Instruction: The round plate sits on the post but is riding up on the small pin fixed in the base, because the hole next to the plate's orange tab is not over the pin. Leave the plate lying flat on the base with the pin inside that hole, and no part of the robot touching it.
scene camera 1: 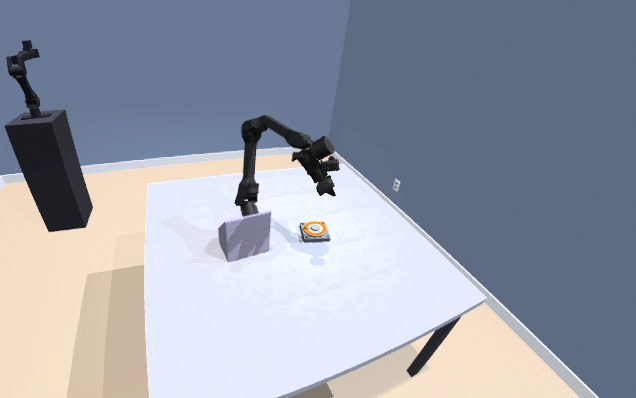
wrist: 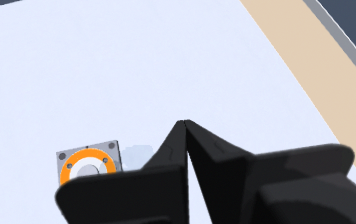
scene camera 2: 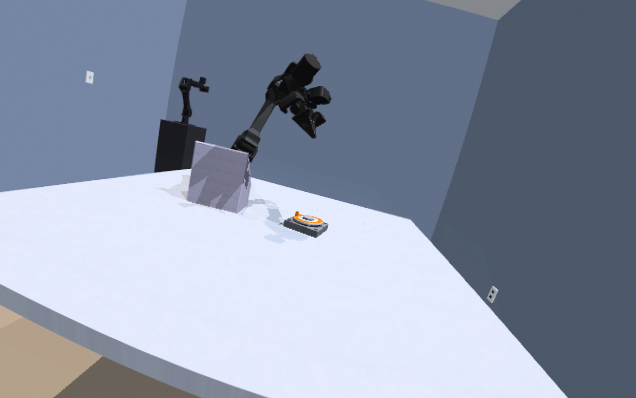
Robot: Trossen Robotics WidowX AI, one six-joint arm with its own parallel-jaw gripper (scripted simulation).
Labels:
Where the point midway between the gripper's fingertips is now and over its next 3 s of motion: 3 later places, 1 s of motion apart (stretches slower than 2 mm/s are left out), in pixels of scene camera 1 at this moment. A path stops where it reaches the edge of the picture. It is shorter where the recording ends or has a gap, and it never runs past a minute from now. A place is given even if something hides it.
The gripper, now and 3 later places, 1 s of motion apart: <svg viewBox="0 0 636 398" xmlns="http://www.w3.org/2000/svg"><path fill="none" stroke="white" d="M334 196L306 225L304 226L306 222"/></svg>

